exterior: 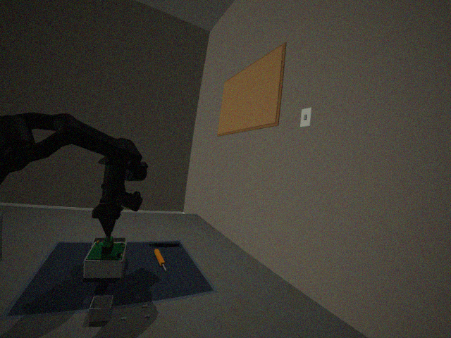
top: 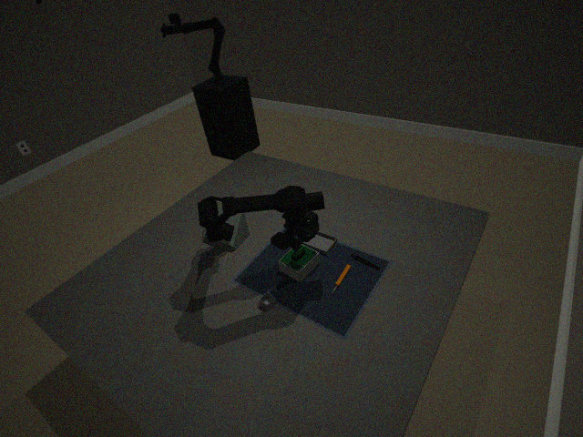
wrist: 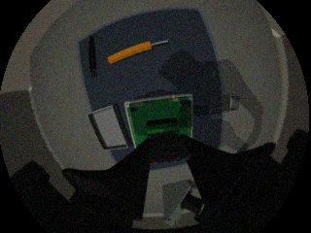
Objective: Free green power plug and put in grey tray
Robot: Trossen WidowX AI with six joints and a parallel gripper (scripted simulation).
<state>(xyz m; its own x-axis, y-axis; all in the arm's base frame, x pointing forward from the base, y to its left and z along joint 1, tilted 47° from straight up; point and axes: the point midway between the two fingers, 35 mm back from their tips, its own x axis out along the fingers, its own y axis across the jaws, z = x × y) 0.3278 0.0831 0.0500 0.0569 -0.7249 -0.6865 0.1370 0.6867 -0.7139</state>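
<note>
Right now my gripper tip is 20 mm above the green power plug. Also, from my gripper tip: blue mat (50 mm ahead, 100 mm below).
</note>
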